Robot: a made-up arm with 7 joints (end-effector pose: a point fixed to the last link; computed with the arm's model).
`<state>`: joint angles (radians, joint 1 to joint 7).
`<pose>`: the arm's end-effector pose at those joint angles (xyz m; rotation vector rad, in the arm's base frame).
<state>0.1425 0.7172 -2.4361 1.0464 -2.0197 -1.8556 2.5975</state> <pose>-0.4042 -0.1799 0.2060 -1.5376 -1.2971 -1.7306</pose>
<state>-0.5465 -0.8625 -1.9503 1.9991 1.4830 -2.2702 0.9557</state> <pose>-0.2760 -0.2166 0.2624 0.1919 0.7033 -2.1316</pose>
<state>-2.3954 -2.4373 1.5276 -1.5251 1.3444 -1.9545 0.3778</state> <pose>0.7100 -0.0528 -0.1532 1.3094 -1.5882 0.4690</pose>
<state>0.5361 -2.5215 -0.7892 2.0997 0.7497 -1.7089 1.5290</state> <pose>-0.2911 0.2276 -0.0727 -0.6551 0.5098 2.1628</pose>
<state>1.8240 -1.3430 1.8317 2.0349 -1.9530 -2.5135 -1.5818</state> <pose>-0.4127 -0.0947 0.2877 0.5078 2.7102 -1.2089</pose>
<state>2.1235 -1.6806 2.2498 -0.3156 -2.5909 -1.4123 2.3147</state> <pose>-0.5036 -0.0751 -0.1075 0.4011 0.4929 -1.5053</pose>
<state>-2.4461 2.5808 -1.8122 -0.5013 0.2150 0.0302 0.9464</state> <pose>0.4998 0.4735 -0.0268 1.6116 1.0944 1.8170</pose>
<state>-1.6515 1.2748 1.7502 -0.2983 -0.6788 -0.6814 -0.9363</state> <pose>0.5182 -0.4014 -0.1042 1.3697 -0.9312 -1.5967</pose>
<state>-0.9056 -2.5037 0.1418 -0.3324 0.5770 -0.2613 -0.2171</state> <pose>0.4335 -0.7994 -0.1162 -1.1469 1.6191 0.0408</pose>
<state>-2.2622 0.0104 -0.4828 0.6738 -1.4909 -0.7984 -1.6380</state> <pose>0.1045 0.0652 0.4127 -0.8384 2.8223 -0.6609</pose>
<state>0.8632 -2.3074 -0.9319 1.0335 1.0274 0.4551 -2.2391</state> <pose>-0.5611 0.4077 -0.0551 2.0247 0.7183 0.7452</pose>
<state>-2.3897 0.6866 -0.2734 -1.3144 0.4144 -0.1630 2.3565</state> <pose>0.4485 0.3569 0.2992 -2.6680 -1.3530 -0.2520</pose>
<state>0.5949 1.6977 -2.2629 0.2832 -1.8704 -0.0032 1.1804</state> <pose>-0.1568 -0.3152 0.0855 -0.4274 0.5886 -0.1093</pose>
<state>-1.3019 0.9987 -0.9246 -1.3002 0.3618 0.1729 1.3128</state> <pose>0.4879 -0.3898 0.0383 1.7413 0.1645 -0.0659</pose>
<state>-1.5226 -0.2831 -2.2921 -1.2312 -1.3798 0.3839 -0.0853</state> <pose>0.5944 0.0863 -0.0779 2.2266 -0.1045 0.0599</pose>
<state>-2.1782 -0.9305 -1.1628 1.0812 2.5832 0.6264 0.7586</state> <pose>0.0788 -0.0069 0.1488 0.2867 1.4416 -2.3853</pose>
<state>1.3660 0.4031 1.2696 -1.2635 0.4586 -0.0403 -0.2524</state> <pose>-0.6633 -0.1805 -0.0013 -0.0785 -2.3140 -1.6308</pose>
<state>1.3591 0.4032 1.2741 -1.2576 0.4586 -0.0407 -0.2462</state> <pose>-0.6636 -0.1876 0.0023 -0.0751 -2.3184 -1.6122</pose>
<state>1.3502 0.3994 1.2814 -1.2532 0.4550 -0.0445 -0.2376</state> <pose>-0.6629 -0.1951 0.0048 -0.0700 -2.3236 -1.5975</pose>
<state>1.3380 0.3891 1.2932 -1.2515 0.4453 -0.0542 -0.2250</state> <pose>-0.6604 -0.2031 0.0051 -0.0624 -2.3304 -1.5897</pose>
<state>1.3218 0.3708 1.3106 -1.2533 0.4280 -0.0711 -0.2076</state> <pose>-0.6557 -0.2116 0.0026 -0.0521 -2.3388 -1.5907</pose>
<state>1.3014 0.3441 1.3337 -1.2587 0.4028 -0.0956 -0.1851</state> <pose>-0.6487 -0.2205 -0.0025 -0.0401 -2.3483 -1.6009</pose>
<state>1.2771 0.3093 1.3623 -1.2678 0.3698 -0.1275 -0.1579</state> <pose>-0.6397 -0.2293 -0.0100 -0.0281 -2.3579 -1.6206</pose>
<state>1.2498 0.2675 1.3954 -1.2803 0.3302 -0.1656 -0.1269</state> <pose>-0.6289 -0.2372 -0.0193 -0.0181 -2.3661 -1.6491</pose>
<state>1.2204 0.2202 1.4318 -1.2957 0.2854 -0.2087 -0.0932</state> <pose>-0.6171 -0.2440 -0.0297 -0.0125 -2.3714 -1.6849</pose>
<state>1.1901 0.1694 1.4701 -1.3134 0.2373 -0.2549 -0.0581</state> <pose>-0.6049 -0.2491 -0.0402 -0.0128 -2.3727 -1.7258</pose>
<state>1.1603 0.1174 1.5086 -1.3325 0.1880 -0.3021 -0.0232</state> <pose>-0.5930 -0.2523 -0.0502 -0.0197 -2.3692 -1.7694</pose>
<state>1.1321 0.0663 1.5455 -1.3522 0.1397 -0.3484 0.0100</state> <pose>-0.5820 -0.2536 -0.0592 -0.0329 -2.3606 -1.8133</pose>
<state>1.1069 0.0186 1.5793 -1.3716 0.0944 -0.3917 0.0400</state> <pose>-0.5724 -0.2531 -0.0669 -0.0511 -2.3478 -1.8554</pose>
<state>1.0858 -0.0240 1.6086 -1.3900 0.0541 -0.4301 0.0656</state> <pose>-0.5644 -0.2509 -0.0731 -0.0719 -2.3321 -1.8942</pose>
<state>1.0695 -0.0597 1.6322 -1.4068 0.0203 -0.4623 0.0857</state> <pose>-0.5582 -0.2473 -0.0780 -0.0929 -2.3149 -1.9291</pose>
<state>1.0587 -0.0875 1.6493 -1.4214 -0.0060 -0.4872 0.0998</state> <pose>-0.5538 -0.2425 -0.0819 -0.1122 -2.2978 -1.9600</pose>
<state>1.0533 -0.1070 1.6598 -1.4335 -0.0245 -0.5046 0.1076</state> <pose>-0.5509 -0.2366 -0.0850 -0.1282 -2.2820 -1.9874</pose>
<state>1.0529 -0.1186 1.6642 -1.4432 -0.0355 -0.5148 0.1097</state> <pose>-0.5494 -0.2301 -0.0875 -0.1400 -2.2685 -2.0114</pose>
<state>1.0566 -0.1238 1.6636 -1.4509 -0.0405 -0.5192 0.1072</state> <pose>-0.5488 -0.2229 -0.0896 -0.1482 -2.2572 -2.0332</pose>
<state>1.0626 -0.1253 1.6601 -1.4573 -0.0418 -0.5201 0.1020</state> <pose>-0.5488 -0.2154 -0.0915 -0.1539 -2.2474 -2.0534</pose>
